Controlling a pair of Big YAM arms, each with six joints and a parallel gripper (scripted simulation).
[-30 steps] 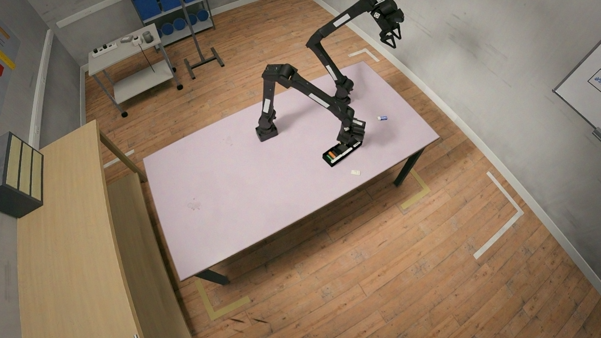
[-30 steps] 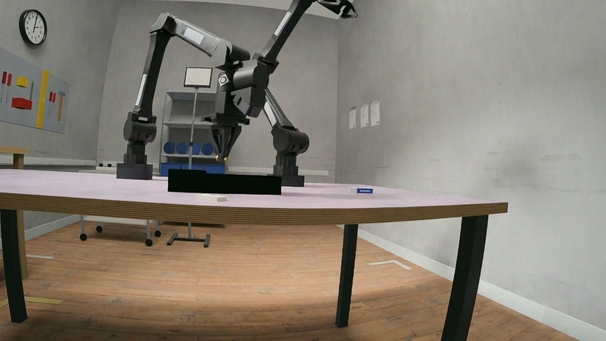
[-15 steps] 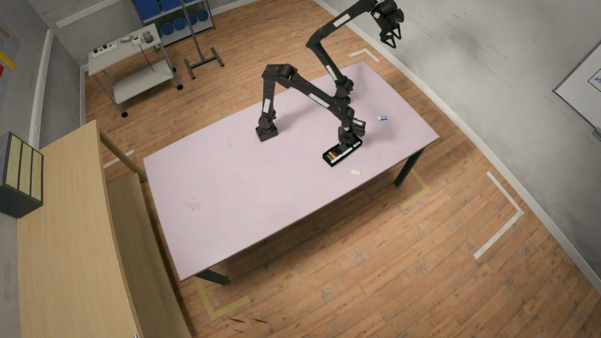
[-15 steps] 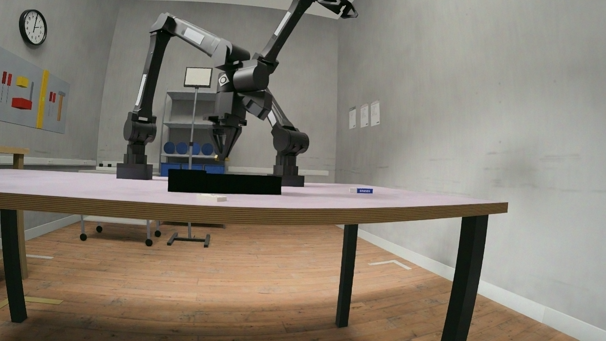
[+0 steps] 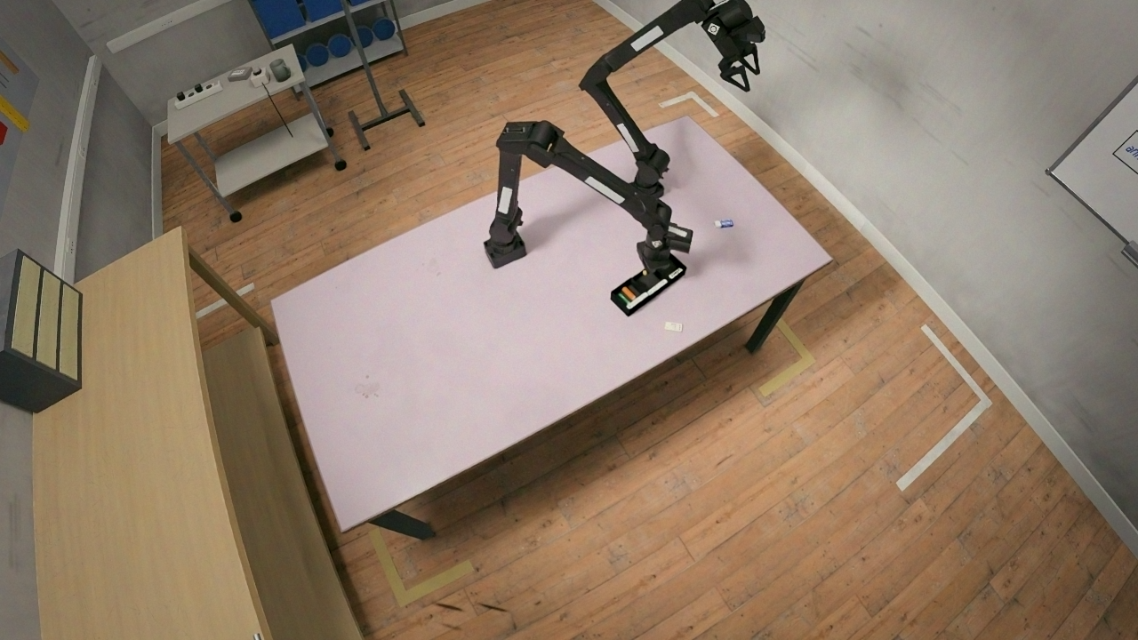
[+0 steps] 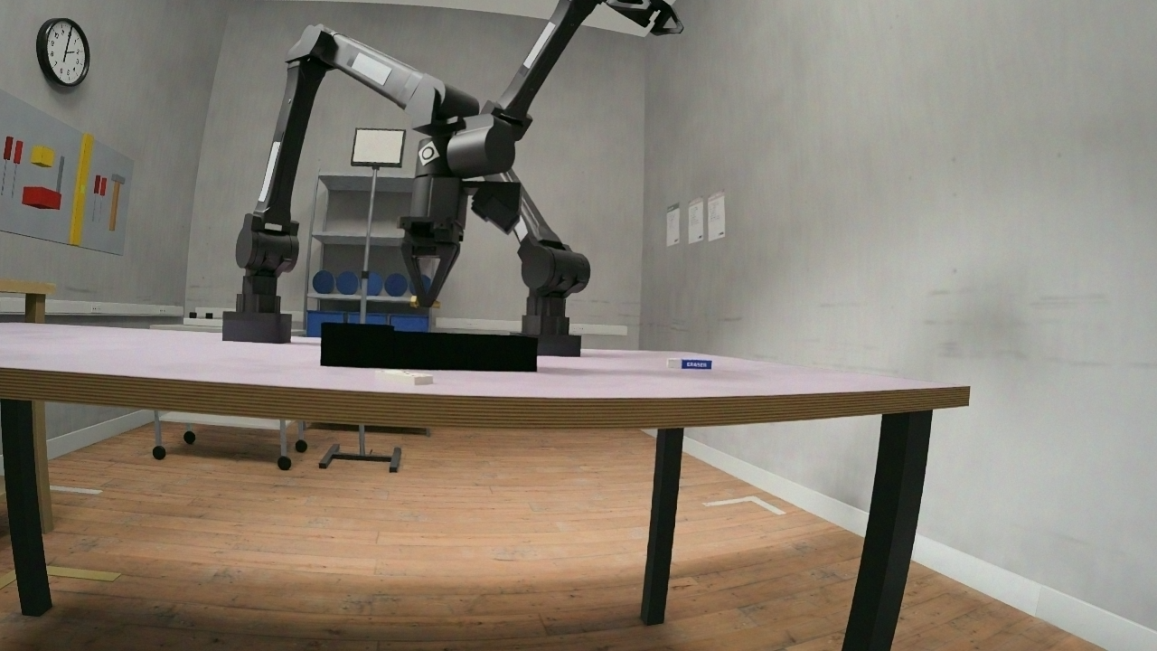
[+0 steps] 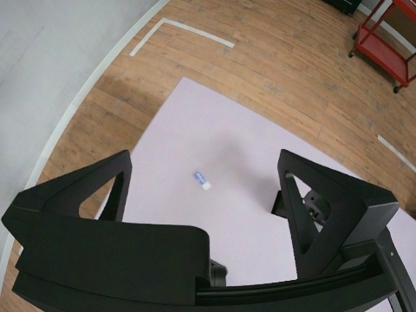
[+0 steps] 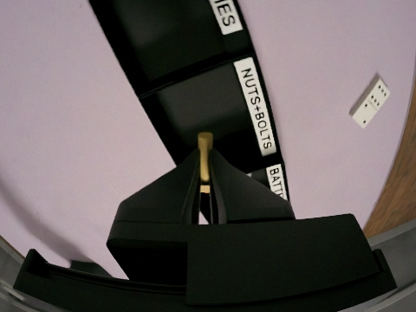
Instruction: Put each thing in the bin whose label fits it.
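Right now the brass bolt is 1 cm to the right of my right hand. The rest, counted from my right hand: eraser (37 cm to the left, 8 cm behind, 7 cm below); then orange battery (7 cm to the right, 6 cm below, 1 cm ahead); then white die (17 cm ahead, 7 cm below, 1 cm to the right).
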